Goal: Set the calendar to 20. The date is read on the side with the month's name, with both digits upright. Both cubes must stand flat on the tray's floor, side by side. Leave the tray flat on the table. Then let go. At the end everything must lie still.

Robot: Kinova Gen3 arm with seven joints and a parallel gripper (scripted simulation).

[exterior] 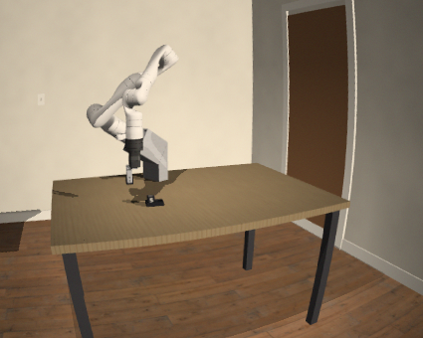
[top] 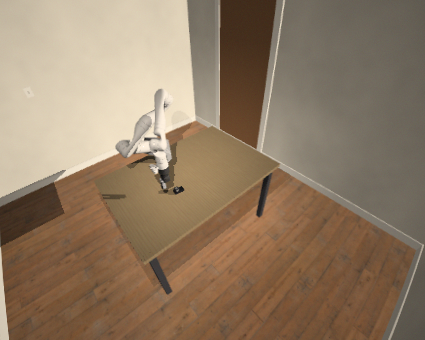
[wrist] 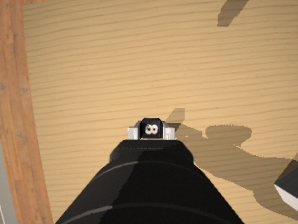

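Now: hand 12 cm above the dark tray, 10 cm to the right of it and 4 cm short of it. From my hand the other things lie so: dark cube (1 cm below).
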